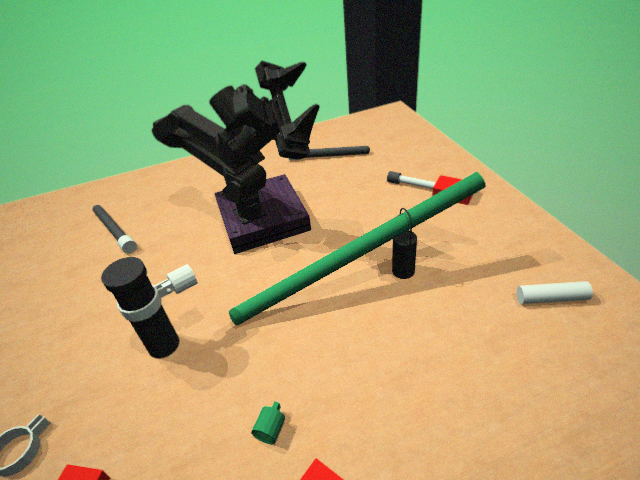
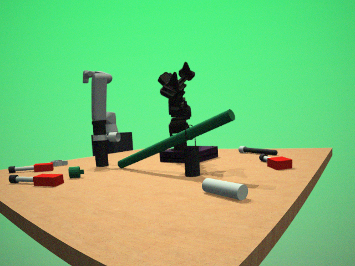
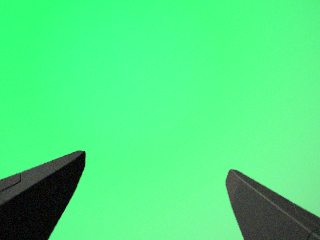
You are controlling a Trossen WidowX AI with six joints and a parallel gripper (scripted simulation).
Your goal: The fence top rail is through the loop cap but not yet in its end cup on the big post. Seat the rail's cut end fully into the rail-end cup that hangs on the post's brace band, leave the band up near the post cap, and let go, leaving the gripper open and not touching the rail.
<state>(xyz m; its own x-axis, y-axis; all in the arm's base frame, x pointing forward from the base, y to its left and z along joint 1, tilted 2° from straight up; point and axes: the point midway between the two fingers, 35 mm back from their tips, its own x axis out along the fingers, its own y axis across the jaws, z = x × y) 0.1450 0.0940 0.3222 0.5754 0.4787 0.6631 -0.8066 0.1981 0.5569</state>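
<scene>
The grey rail-end cup is 34 cm to the right of my gripper tip, 26 cm below it and 4 cm ahead of it. The rest, counted from my gripper tip: grey cylinder (37 cm below, 37 cm ahead, 28 cm to the left); short black post (28 cm below, 15 cm ahead, 9 cm to the left); green cup fitting (37 cm below, 30 cm ahead, 29 cm to the right).
</scene>
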